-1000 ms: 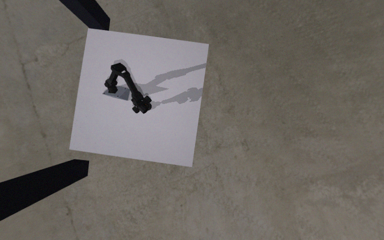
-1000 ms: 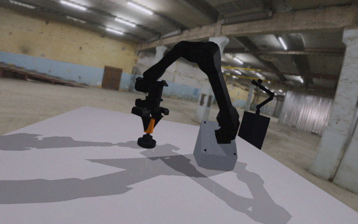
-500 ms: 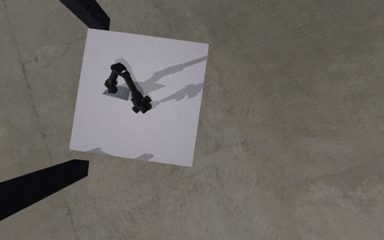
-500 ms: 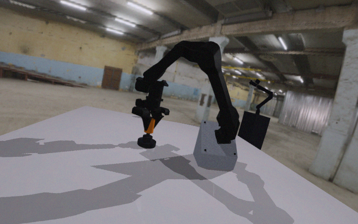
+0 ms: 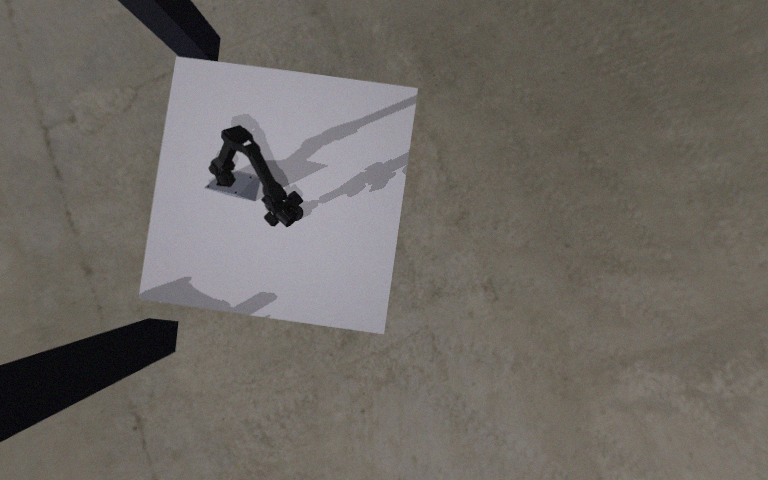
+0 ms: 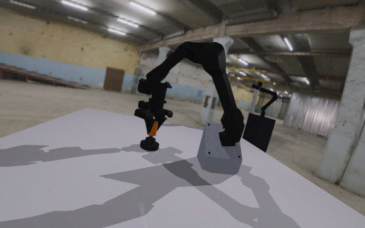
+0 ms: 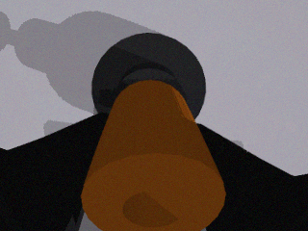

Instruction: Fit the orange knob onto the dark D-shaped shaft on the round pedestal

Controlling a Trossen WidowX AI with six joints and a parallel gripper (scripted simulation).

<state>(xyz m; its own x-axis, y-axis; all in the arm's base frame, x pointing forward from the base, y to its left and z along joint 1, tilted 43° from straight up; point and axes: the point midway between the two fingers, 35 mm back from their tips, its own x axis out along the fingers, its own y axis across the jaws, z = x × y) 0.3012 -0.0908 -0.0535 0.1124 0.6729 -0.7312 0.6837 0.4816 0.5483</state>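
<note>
Now: the orange knob 20 mm above my gripper tip. Also, from my gripper tip: dark round pedestal: 40 mm below.
</note>
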